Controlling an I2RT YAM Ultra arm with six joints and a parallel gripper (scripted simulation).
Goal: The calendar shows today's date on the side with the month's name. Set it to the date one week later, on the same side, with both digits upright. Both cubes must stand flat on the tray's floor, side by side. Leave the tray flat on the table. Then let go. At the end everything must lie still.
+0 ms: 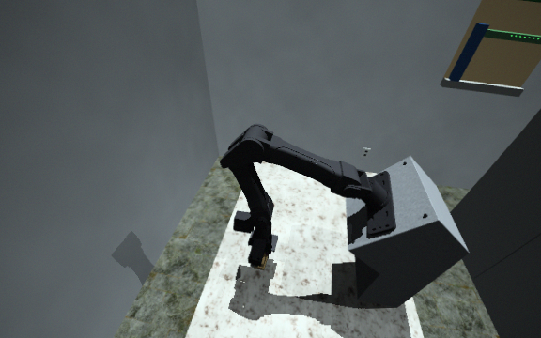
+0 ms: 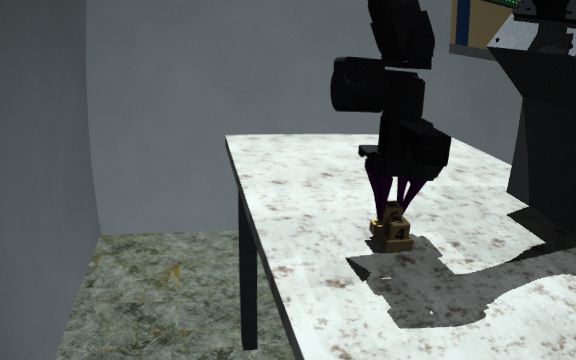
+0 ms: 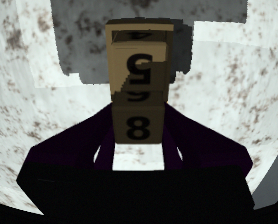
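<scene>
Now: hand right at the wooden digit cube.
</scene>
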